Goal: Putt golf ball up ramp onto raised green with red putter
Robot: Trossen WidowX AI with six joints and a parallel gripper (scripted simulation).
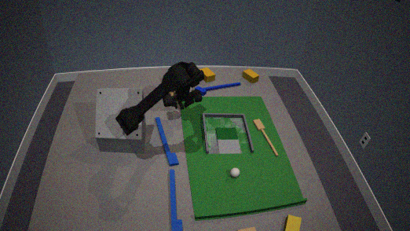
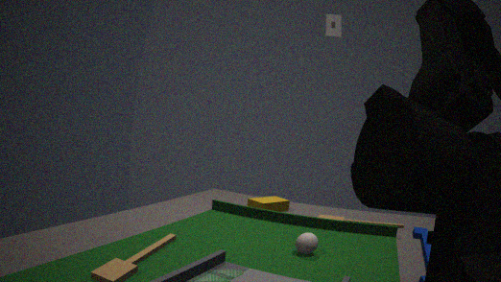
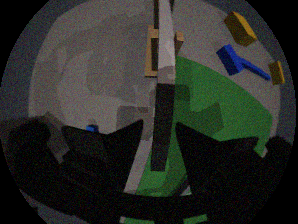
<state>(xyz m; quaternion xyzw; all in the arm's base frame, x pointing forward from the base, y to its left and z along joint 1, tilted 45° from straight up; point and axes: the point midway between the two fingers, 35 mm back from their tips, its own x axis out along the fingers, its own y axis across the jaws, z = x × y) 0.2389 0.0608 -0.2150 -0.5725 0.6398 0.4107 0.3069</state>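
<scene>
Now: the red putter 11 cm to the left of my gripper tip, 3 cm above it and 2 cm behind it. Round my gripper tip: white golf ball 42 cm to the right, 17 cm ahead, 1 cm below; blue putter 25 cm ahead, 18 cm to the left, 2 cm below; yellow block 74 cm to the right, 33 cm ahead, 2 cm below.
</scene>
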